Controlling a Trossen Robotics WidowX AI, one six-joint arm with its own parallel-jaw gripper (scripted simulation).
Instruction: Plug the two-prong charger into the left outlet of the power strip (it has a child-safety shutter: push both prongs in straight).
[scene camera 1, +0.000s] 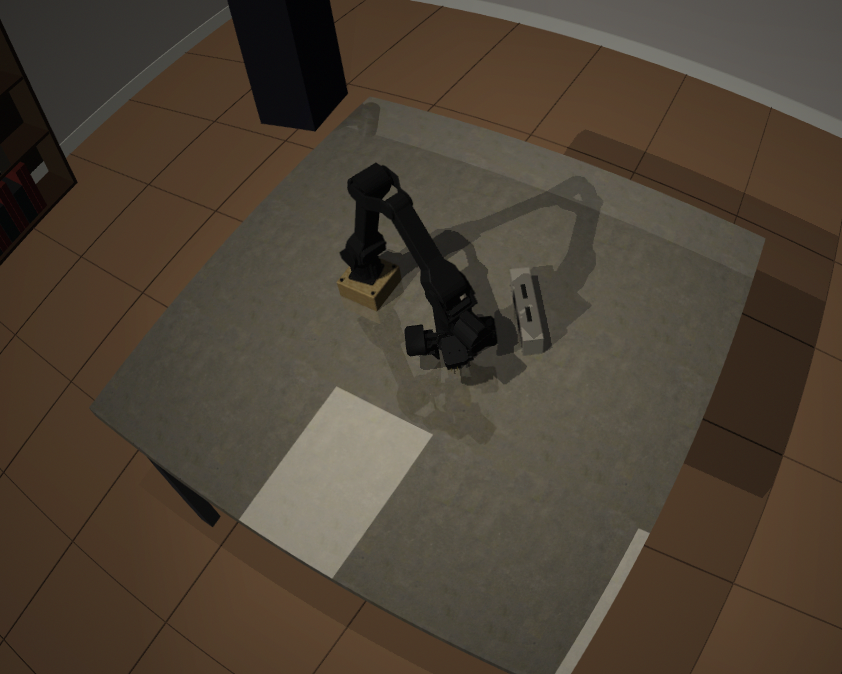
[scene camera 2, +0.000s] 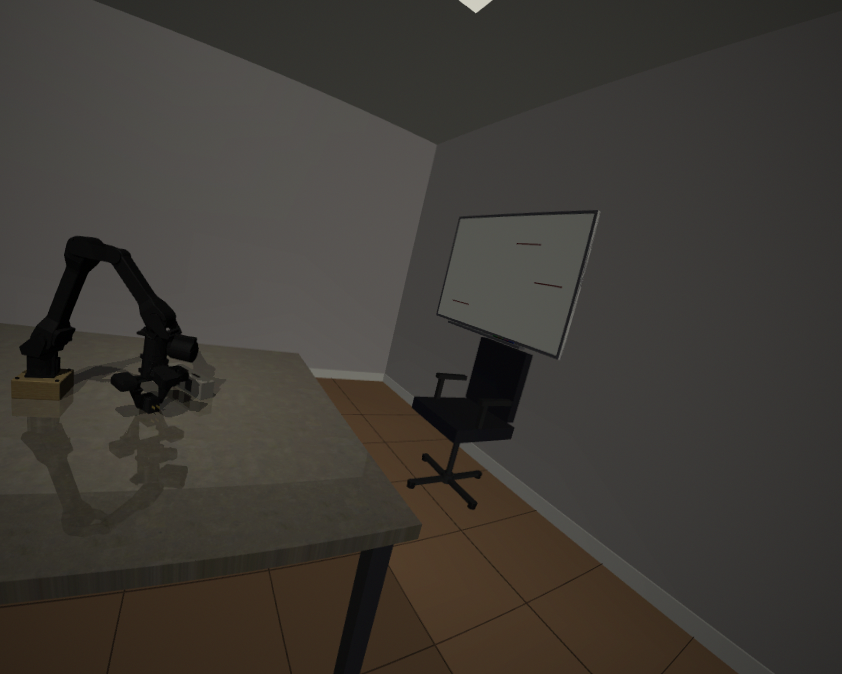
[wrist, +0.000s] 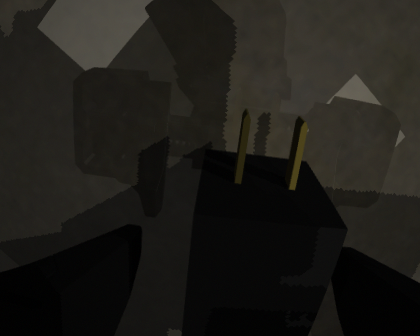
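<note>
Gripper open, holding nothing; it is visible in scene camera 2 and in the wrist view. A black two-prong charger is also present.
</note>
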